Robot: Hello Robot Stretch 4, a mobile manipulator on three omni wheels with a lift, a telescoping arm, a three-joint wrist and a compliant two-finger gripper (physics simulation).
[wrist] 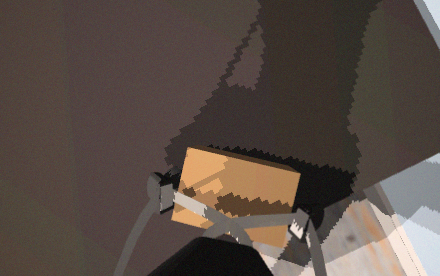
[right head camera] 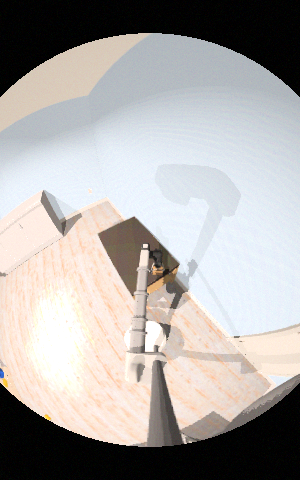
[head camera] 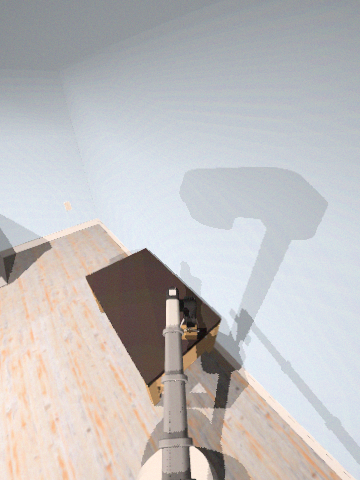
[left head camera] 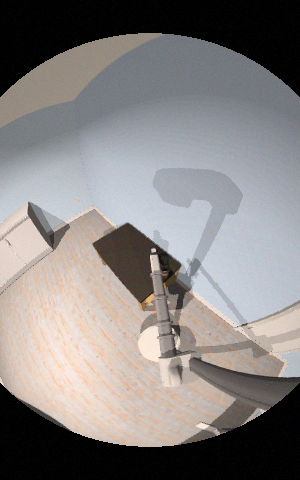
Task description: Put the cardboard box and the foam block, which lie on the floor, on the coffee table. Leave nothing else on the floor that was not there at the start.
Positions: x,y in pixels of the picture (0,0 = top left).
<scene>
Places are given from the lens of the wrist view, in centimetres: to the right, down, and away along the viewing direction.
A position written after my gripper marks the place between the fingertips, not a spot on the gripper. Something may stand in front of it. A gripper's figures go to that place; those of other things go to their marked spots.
my gripper (wrist: 234,193): 1, 5, 25
tan cardboard box (wrist: 236,185): 1, 4, 20
dark brown coffee table (wrist: 101,101): -12, -4, 26
The marked spots on the dark brown coffee table and the tan cardboard box are 16 cm apart.
</scene>
